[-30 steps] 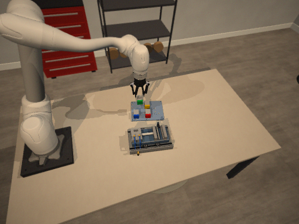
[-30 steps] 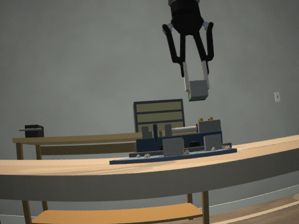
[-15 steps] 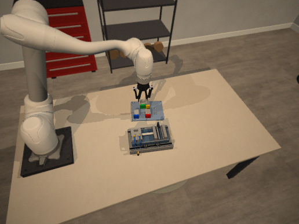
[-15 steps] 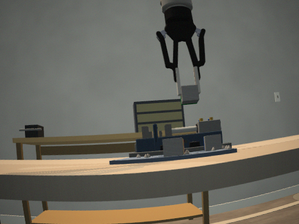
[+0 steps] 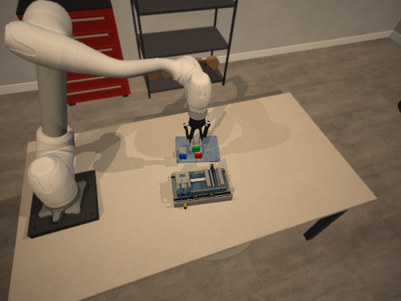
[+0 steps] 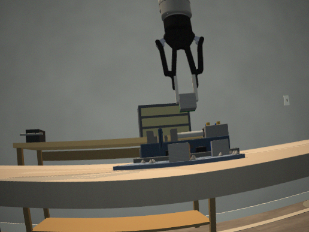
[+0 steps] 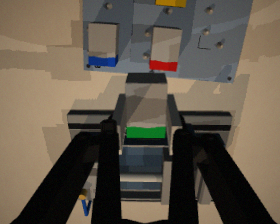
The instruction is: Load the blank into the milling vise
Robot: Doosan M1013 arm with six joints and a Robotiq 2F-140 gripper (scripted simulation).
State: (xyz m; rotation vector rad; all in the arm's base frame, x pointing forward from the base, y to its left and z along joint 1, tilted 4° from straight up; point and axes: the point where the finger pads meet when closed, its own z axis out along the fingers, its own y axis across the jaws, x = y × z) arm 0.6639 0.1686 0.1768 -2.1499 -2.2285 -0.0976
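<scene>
Right now my hand is 40 mm short of the moving jaw, 170 mm to the left of it and 100 mm above it. Round my hand: green-ended blank 30 mm below; work stop rod 80 mm ahead, 120 mm to the right, 90 mm below; red-ended blank 30 mm ahead, 40 mm to the left, 160 mm below.
</scene>
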